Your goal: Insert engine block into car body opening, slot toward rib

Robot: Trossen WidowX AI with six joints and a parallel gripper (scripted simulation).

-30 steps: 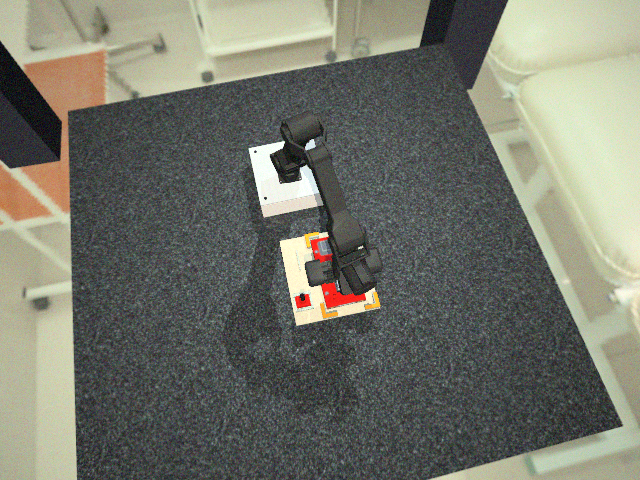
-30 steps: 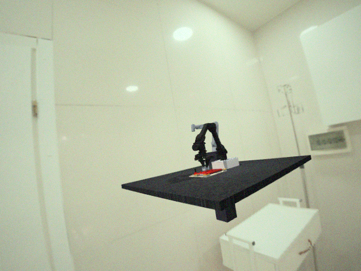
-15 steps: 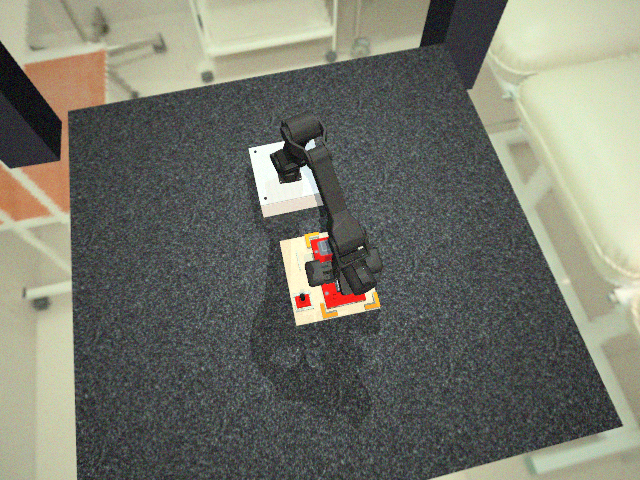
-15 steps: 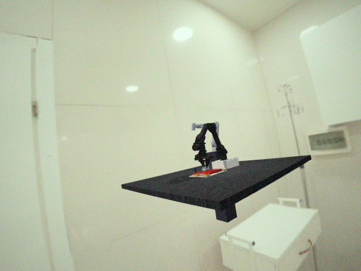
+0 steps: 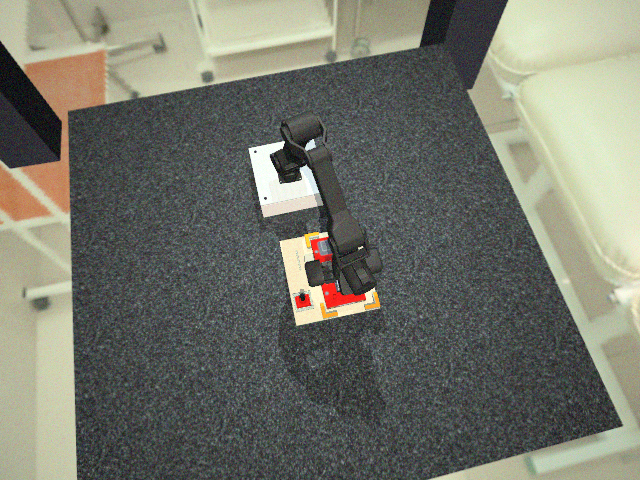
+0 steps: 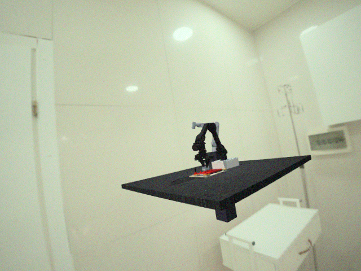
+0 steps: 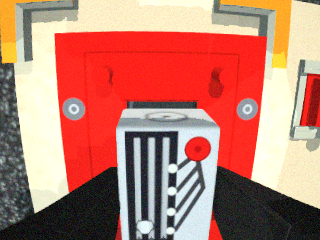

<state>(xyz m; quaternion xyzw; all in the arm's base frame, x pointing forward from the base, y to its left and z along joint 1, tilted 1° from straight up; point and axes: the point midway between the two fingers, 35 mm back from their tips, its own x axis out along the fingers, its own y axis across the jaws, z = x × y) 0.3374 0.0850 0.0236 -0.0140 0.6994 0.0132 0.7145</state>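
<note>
Right now the engine block is 10 mm below my gripper tip.
</note>
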